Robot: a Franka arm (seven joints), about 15 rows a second.
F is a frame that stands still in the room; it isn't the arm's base.
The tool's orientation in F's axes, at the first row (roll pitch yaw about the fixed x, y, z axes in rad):
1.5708, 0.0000, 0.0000
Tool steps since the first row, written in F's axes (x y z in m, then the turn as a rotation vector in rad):
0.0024, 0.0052, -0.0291, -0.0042, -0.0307, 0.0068
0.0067, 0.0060, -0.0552, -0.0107, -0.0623, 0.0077
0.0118, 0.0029, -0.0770, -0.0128, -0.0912, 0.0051
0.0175, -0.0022, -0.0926, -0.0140, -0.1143, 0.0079
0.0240, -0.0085, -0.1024, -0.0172, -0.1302, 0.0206
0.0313, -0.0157, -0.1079, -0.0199, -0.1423, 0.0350
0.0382, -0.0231, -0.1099, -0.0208, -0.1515, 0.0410
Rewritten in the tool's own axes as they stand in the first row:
0.0024, -0.0291, -0.0052, -0.0042, 0.0068, 0.0307
0.0067, -0.0552, -0.0060, -0.0107, 0.0077, 0.0623
0.0118, -0.0770, -0.0029, -0.0128, 0.0051, 0.0912
0.0175, -0.0926, 0.0022, -0.0140, 0.0079, 0.1143
0.0240, -0.1024, 0.0085, -0.0172, 0.0206, 0.1302
0.0313, -0.1079, 0.0157, -0.0199, 0.0350, 0.1423
0.0382, -0.1099, 0.0231, -0.0208, 0.0410, 0.1515

